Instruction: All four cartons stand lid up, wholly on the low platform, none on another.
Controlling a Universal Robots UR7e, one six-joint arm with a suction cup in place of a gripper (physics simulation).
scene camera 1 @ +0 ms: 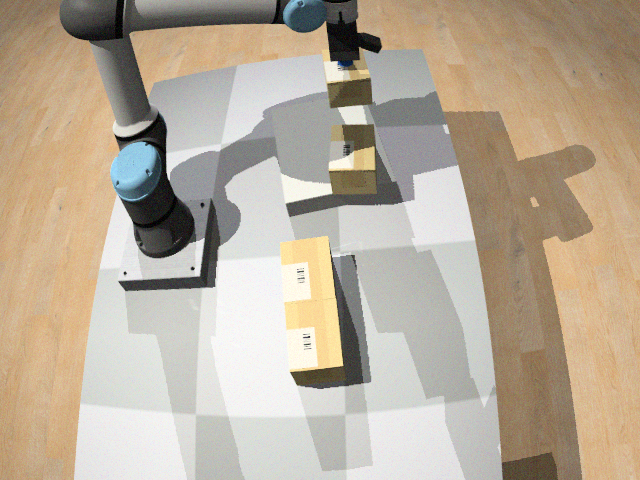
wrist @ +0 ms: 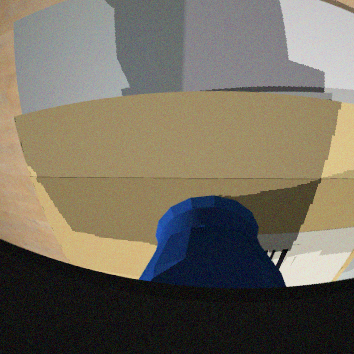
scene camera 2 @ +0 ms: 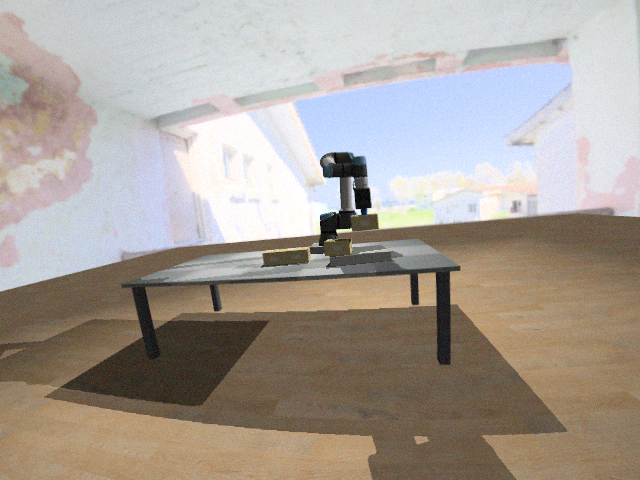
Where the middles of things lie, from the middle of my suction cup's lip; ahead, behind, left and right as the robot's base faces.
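I see the low platform [scene camera 1: 303, 131], and it is 23 cm below my suction cup, while also being 7 cm behind my suction cup and 5 cm to the right of it.
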